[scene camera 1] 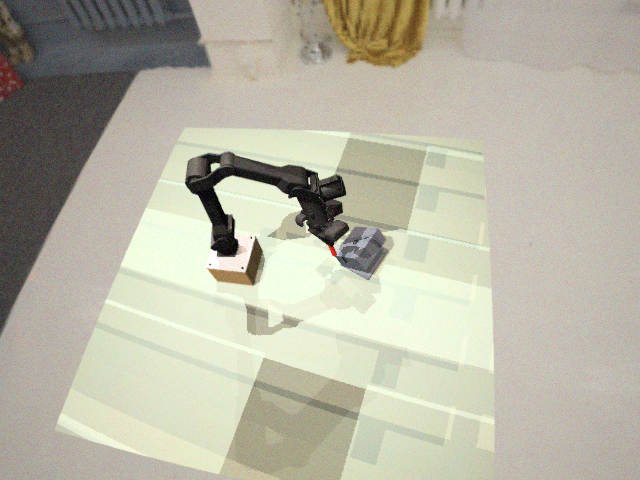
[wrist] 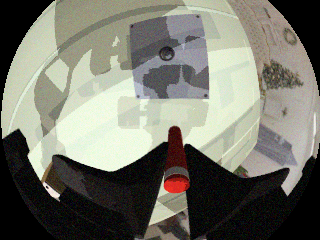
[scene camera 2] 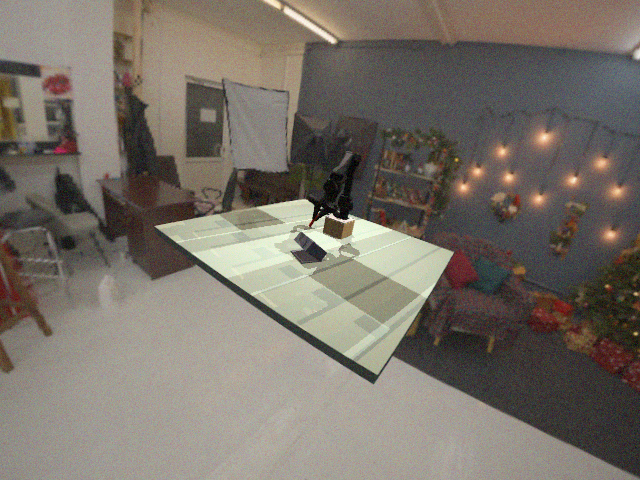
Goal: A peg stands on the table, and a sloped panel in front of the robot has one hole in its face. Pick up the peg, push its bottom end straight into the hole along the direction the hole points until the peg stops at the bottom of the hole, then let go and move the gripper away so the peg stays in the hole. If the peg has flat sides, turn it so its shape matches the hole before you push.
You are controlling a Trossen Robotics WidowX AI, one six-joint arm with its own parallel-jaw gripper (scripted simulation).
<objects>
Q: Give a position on a sloped grey panel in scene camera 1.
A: At 371,240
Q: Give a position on a sloped grey panel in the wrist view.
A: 186,76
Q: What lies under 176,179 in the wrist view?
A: A round red peg.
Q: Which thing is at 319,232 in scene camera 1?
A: The gripper.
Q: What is the gripper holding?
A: A round red peg.
</objects>
